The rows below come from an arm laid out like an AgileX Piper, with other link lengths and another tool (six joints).
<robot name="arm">
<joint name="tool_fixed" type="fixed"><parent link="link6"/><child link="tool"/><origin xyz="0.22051 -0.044 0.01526" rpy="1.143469 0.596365 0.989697"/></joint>
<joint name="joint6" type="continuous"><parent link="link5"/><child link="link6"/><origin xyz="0.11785 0 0.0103" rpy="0 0 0"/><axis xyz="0.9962 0 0.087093"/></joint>
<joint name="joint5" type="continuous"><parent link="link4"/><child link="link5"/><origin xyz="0 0 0" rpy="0 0 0"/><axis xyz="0 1 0"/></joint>
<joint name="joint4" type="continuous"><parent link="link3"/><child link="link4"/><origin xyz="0.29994 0 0.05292" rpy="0 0 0"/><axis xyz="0.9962 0 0.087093"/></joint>
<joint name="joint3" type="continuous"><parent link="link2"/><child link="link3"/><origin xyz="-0.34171 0 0.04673" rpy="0 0 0"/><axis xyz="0 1 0"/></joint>
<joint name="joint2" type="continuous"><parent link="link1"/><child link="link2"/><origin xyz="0 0 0" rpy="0 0 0"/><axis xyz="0 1 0"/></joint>
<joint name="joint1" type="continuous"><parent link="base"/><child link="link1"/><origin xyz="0 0 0.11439" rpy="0 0 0"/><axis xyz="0 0 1"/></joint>
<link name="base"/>
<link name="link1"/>
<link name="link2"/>
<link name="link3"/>
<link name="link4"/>
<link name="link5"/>
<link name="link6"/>
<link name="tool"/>
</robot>
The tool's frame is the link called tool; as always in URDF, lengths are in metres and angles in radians. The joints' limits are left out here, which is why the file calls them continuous.
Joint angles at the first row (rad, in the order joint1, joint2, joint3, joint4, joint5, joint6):
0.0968, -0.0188, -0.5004, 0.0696, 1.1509, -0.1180
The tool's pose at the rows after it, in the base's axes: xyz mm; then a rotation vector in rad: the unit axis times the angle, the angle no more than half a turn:
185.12 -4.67 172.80 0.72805 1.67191 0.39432
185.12 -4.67 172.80 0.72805 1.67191 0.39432
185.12 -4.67 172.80 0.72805 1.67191 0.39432
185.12 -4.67 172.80 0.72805 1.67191 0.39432
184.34 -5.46 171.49 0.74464 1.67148 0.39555
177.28 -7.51 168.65 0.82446 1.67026 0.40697
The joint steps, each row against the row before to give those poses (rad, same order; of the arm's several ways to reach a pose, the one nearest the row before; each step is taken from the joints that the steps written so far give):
0.0000, 0.0000, 0.0000, 0.0000, 0.0000, 0.0001
0.0000, 0.0000, 0.0000, 0.0000, 0.0000, 0.0000
0.0000, 0.0000, 0.0000, 0.0000, 0.0000, 0.0000
0.0000, 0.0000, 0.0000, 0.0000, 0.0000, 0.0000
0.0000, 0.0000, 0.0000, -0.0023, 0.0027, 0.0152
0.0000, 0.0000, -0.0156, -0.0057, 0.0290, 0.0731

